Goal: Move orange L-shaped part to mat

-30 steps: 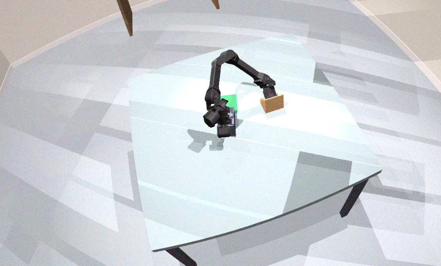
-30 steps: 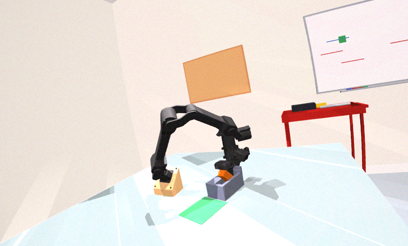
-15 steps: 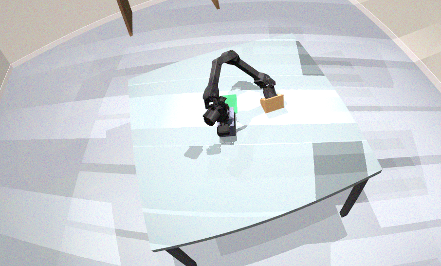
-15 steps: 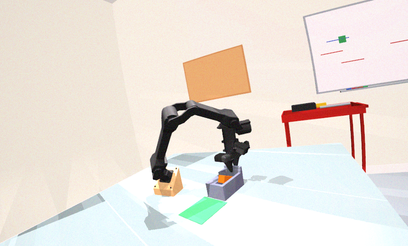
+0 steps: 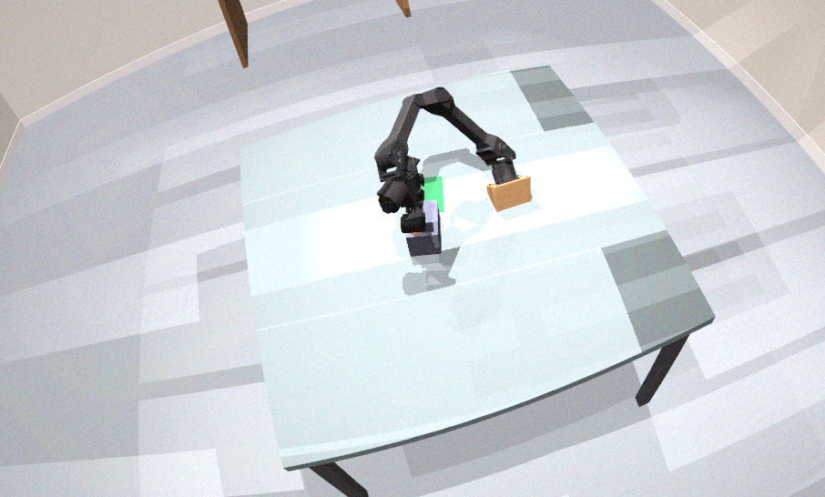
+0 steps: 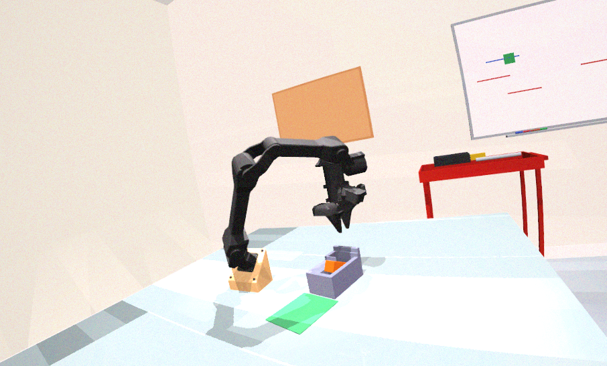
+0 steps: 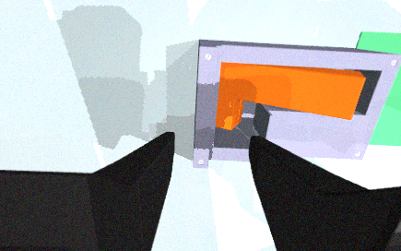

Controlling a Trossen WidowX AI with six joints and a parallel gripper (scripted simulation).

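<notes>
Now: gripper tip 2 cm past the orange L-shaped part, 4 cm to the left of it and 10 cm above it. Also, from my gripper tip: green mat (6 cm behind, 21 cm to the right, 16 cm below).
</notes>
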